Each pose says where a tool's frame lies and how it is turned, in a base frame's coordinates. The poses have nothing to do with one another.
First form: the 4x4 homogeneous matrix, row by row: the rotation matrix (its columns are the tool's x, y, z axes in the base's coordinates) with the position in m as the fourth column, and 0 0 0 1 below. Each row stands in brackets.
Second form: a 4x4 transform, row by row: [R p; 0 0 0 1], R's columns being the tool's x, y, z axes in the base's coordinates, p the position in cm. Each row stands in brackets. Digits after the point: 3 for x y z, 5 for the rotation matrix.
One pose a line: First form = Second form
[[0.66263 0.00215 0.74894 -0.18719], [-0.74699 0.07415 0.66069 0.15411], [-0.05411 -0.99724 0.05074 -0.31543], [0 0 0 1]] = [[0.66263 0.00215 0.74894 -18.719], [-0.74699 0.07415 0.66069 15.411], [-0.05411 -0.99724 0.05074 -31.543], [0 0 0 1]]
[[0.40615 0.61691 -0.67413 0.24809], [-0.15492 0.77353 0.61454 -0.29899], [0.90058 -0.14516 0.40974 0.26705], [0 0 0 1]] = [[0.40615 0.61691 -0.67413 24.809], [-0.15492 0.77353 0.61454 -29.899], [0.90058 -0.14516 0.40974 26.705], [0 0 0 1]]
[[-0.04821 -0.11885 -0.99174 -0.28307], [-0.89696 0.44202 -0.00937 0.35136], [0.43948 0.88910 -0.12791 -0.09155], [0 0 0 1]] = [[-0.04821 -0.11885 -0.99174 -28.307], [-0.89696 0.44202 -0.00937 35.136], [0.43948 0.88910 -0.12791 -9.155], [0 0 0 1]]
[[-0.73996 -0.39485 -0.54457 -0.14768], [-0.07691 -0.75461 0.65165 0.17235], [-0.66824 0.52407 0.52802 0.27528], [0 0 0 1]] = [[-0.73996 -0.39485 -0.54457 -14.768], [-0.07691 -0.75461 0.65165 17.235], [-0.66824 0.52407 0.52802 27.528], [0 0 0 1]]
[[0.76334 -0.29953 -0.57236 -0.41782], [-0.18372 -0.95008 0.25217 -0.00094], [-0.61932 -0.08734 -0.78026 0.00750], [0 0 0 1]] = [[0.76334 -0.29953 -0.57236 -41.782], [-0.18372 -0.95008 0.25217 -0.094], [-0.61932 -0.08734 -0.78026 0.750], [0 0 0 1]]
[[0.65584 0.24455 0.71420 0.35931], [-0.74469 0.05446 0.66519 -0.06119], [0.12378 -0.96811 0.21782 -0.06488], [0 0 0 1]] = [[0.65584 0.24455 0.71420 35.931], [-0.74469 0.05446 0.66519 -6.119], [0.12378 -0.96811 0.21782 -6.488], [0 0 0 1]]
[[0.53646 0.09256 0.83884 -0.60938], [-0.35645 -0.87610 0.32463 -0.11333], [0.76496 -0.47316 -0.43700 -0.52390], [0 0 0 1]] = [[0.53646 0.09256 0.83884 -60.938], [-0.35645 -0.87610 0.32463 -11.333], [0.76496 -0.47316 -0.43700 -52.390], [0 0 0 1]]
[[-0.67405 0.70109 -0.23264 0.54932], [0.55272 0.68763 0.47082 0.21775], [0.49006 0.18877 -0.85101 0.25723], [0 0 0 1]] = [[-0.67405 0.70109 -0.23264 54.932], [0.55272 0.68763 0.47082 21.775], [0.49006 0.18877 -0.85101 25.723], [0 0 0 1]]
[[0.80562 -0.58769 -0.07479 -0.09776], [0.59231 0.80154 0.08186 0.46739], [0.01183 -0.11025 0.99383 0.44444], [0 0 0 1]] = [[0.80562 -0.58769 -0.07479 -9.776], [0.59231 0.80154 0.08186 46.739], [0.01183 -0.11025 0.99383 44.444], [0 0 0 1]]
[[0.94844 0.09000 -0.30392 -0.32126], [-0.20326 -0.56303 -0.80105 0.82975], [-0.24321 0.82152 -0.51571 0.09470], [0 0 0 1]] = [[0.94844 0.09000 -0.30392 -32.126], [-0.20326 -0.56303 -0.80105 82.975], [-0.24321 0.82152 -0.51571 9.470], [0 0 0 1]]
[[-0.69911 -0.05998 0.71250 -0.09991], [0.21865 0.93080 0.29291 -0.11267], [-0.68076 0.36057 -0.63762 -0.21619], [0 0 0 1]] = [[-0.69911 -0.05998 0.71250 -9.991], [0.21865 0.93080 0.29291 -11.267], [-0.68076 0.36057 -0.63762 -21.619], [0 0 0 1]]
